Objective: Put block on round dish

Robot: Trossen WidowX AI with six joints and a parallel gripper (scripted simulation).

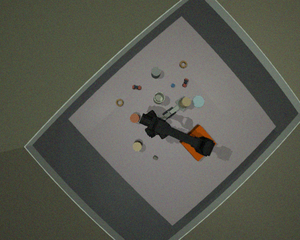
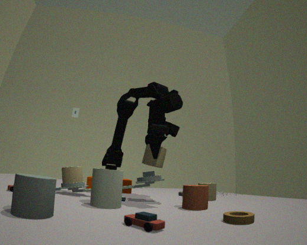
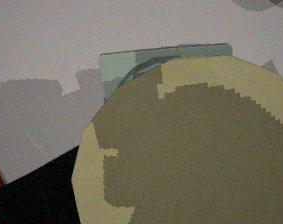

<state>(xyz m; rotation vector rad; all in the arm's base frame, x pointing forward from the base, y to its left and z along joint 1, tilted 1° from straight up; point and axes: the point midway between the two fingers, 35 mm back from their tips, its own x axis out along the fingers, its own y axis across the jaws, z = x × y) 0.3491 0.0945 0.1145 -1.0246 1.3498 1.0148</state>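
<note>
My gripper tip is now 60 mm above the grey block, 10 mm to the left of it and 10 mm past it. From my gripper tip the other things lie so: hollow pale cylinder: 160 mm to the right, 100 mm below, 100 mm ahead; then blue piece: 320 mm to the right, 140 mm below, 80 mm ahead; then orange cylinder: 140 mm ahead, 110 mm below, 60 mm to the left.
</note>
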